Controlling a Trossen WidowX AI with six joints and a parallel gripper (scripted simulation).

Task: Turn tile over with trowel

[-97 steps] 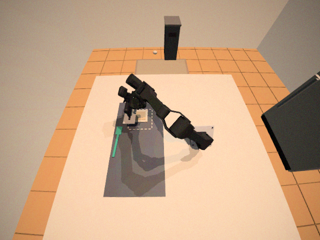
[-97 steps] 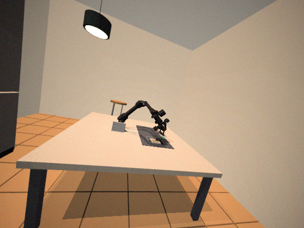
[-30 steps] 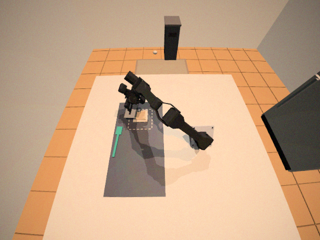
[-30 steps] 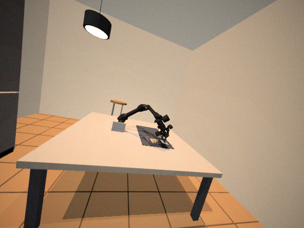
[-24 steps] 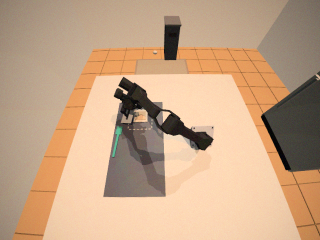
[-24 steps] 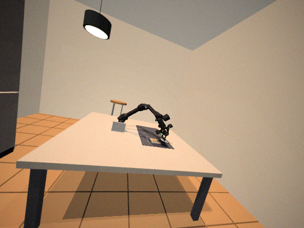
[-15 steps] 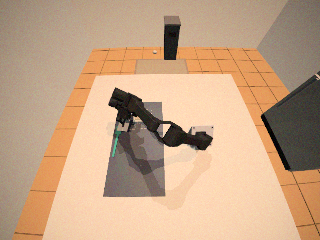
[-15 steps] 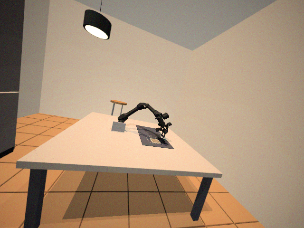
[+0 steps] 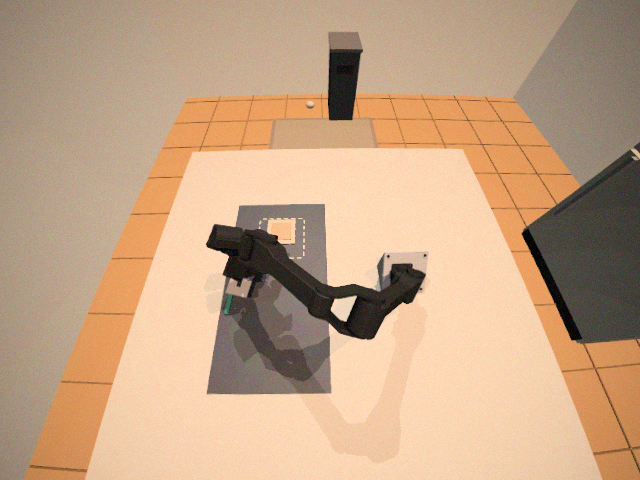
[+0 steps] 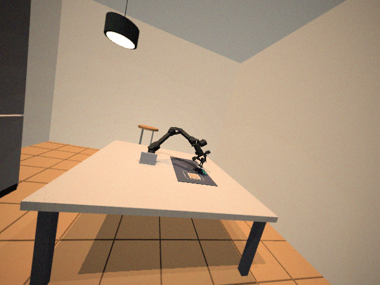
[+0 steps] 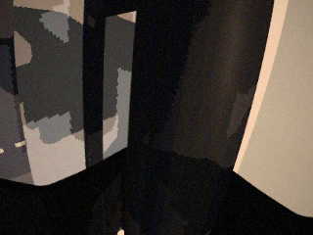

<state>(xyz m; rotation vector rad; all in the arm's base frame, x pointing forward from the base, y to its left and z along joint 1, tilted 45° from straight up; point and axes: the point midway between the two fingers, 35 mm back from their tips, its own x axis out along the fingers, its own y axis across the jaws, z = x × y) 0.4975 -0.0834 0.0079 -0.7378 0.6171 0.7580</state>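
The green trowel lies 90 mm below my gripper tip, 40 mm to the left of it and 20 mm ahead of it. The rest, counted from my gripper tip: tile (130 mm to the right, 120 mm behind, 90 mm below); dark grey mat (120 mm below, 120 mm behind, 60 mm to the left).
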